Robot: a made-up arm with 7 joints. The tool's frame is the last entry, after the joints. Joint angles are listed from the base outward. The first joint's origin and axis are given. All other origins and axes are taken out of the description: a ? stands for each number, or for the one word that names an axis. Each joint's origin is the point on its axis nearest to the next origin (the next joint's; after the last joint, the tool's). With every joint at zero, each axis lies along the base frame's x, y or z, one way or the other. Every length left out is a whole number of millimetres.
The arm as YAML. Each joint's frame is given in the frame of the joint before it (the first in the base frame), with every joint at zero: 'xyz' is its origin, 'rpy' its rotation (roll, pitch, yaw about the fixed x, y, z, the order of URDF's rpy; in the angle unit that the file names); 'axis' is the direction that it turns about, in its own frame. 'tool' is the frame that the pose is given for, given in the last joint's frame.
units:
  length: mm
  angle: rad
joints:
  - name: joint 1
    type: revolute
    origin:
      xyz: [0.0, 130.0, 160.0]
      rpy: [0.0, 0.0, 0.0]
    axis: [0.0, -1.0, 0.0]
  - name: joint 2
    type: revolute
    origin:
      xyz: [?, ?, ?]
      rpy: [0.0, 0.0, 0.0]
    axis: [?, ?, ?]
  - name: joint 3
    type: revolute
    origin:
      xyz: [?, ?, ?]
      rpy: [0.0, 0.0, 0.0]
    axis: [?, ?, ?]
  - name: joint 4
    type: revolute
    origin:
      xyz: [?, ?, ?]
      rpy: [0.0, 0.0, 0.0]
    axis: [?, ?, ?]
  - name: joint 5
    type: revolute
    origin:
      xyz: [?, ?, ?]
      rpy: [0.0, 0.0, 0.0]
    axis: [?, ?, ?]
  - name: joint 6
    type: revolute
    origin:
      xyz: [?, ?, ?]
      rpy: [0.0, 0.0, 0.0]
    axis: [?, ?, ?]
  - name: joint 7
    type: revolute
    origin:
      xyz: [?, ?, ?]
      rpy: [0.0, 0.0, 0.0]
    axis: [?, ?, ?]
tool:
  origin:
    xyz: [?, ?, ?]
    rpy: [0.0, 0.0, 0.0]
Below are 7 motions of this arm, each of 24 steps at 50 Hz.
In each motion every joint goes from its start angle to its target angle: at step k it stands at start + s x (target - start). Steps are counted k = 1, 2, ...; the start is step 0. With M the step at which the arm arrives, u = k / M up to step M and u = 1 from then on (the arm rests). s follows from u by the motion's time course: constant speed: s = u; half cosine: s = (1 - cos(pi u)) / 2; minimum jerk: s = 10 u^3 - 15 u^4 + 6 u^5.
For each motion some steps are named. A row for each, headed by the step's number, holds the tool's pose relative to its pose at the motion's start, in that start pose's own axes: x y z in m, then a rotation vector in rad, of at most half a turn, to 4 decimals.
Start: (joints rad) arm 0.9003 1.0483 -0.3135 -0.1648 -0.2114 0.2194 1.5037
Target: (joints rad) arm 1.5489 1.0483 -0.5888 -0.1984 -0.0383 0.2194 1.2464
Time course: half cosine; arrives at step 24
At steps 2, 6, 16, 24:
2: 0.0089 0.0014 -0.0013 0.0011 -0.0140 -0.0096
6: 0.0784 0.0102 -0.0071 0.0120 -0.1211 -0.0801
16: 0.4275 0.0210 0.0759 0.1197 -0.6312 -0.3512
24: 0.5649 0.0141 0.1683 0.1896 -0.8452 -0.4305

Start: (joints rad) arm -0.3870 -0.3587 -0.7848 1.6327 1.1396 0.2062 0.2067
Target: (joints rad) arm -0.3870 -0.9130 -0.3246 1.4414 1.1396 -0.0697 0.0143
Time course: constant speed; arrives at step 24
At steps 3, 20, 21, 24:
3: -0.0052 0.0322 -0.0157 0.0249 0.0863 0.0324
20: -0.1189 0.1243 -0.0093 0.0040 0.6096 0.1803
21: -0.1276 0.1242 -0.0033 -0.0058 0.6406 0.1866
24: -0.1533 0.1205 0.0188 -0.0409 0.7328 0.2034

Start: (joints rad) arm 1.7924 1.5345 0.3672 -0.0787 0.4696 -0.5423 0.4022
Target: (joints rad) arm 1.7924 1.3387 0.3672 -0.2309 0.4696 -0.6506 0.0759
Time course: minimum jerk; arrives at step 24
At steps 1, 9, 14, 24:
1: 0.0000 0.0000 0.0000 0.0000 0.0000 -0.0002
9: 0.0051 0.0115 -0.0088 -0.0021 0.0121 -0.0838
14: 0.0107 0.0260 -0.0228 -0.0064 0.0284 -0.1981
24: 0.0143 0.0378 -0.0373 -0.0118 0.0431 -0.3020

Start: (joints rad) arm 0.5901 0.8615 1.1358 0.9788 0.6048 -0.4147 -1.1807
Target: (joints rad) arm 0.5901 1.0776 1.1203 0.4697 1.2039 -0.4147 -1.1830
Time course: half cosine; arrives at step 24
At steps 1, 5, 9, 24:
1: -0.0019 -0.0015 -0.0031 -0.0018 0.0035 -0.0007
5: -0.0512 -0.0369 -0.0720 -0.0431 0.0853 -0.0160
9: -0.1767 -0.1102 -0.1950 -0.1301 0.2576 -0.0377
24: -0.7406 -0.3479 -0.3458 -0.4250 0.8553 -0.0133

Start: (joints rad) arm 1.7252 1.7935 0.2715 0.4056 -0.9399 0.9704 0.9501
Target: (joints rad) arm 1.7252 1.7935 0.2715 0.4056 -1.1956 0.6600 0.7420
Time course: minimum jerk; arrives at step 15
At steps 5, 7, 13, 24:
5: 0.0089 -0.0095 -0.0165 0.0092 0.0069 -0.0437
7: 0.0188 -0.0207 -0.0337 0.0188 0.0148 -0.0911
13: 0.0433 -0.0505 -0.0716 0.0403 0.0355 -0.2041
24: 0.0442 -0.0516 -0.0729 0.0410 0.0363 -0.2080

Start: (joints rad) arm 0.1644 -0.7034 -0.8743 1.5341 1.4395 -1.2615 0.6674
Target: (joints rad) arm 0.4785 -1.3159 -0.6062 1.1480 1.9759 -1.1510 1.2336
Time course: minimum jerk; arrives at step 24
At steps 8, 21, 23, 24:
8: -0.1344 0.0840 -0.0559 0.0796 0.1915 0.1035
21: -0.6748 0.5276 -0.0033 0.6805 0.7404 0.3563
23: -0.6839 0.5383 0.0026 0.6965 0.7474 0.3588
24: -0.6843 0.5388 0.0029 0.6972 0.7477 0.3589

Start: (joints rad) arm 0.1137 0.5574 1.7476 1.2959 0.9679 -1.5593 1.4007
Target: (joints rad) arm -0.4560 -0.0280 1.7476 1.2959 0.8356 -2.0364 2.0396
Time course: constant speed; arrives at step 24
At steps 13, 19, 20, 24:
13: -0.0287 0.4524 -0.1445 0.2000 -0.2160 -0.0416
19: 0.0191 0.6385 -0.1821 0.2304 -0.3417 -0.0590
20: 0.0301 0.6670 -0.1871 0.2312 -0.3632 -0.0617
24: 0.0817 0.7725 -0.2039 0.2221 -0.4490 -0.0717

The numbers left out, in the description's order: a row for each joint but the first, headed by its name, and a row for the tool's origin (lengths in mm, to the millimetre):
joint 2: xyz 40.0 0.0 80.0, axis 0.0 0.0 -1.0
joint 3: xyz 370.0 300.0 0.0, axis -1.0 0.0 0.0
joint 4: xyz 0.0 -70.0 120.0, axis 0.0 0.0 1.0
joint 5: xyz -90.0 -460.0 0.0, axis 0.0 1.0 0.0
joint 6: xyz 40.0 0.0 -340.0, axis 0.0 -1.0 0.0
joint 7: xyz 300.0 0.0 -400.0, axis 0.0 0.0 1.0
tool: xyz 70.0 100.0 0.0

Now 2 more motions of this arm.
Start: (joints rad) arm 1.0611 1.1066 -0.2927 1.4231 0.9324 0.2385 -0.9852
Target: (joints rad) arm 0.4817 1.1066 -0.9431 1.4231 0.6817 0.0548 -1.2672
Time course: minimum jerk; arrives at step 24
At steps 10, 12, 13, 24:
10: 0.0180 0.1315 -0.1109 0.0949 0.0494 -0.0694
12: 0.0187 0.1840 -0.1595 0.1362 0.0755 -0.1070
13: 0.0177 0.2090 -0.1838 0.1569 0.0896 -0.1276
24: -0.0014 0.3244 -0.3102 0.2640 0.1739 -0.2585

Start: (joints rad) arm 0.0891 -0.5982 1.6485 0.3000 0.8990 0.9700 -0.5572
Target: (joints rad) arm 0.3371 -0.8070 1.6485 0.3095 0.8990 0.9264 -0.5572
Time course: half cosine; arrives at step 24
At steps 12, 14, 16, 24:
12: -0.0247 -0.0861 0.0930 -0.0650 -0.0968 -0.0956
14: -0.0335 -0.1064 0.1182 -0.0831 -0.1220 -0.1193
16: -0.0426 -0.1246 0.1420 -0.1005 -0.1456 -0.1411
24: -0.0639 -0.1596 0.1923 -0.1382 -0.1945 -0.1850

